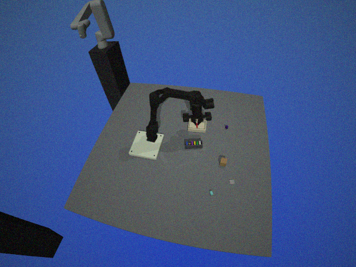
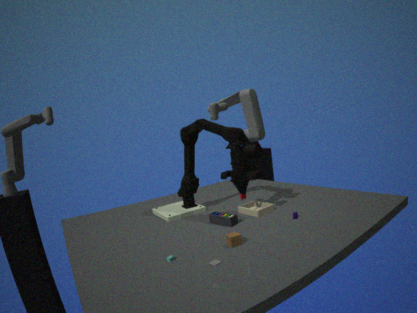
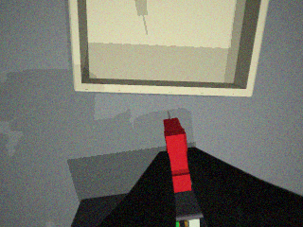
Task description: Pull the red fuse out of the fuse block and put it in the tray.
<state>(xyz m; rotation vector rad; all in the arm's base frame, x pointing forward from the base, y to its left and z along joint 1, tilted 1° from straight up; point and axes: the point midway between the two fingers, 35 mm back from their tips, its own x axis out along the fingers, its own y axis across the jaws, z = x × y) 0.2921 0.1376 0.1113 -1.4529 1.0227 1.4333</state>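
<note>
Right now the tray is 10 cm below my gripper tip, 7 cm to the left of it and 1 cm behind it. From my gripper tip the other things lie so: brown cube 23 cm ahead, 20 cm to the right, 8 cm below; then red fuse 1 cm below; then purple cylinder 21 cm ahead, 11 cm to the left, 9 cm below.
</note>
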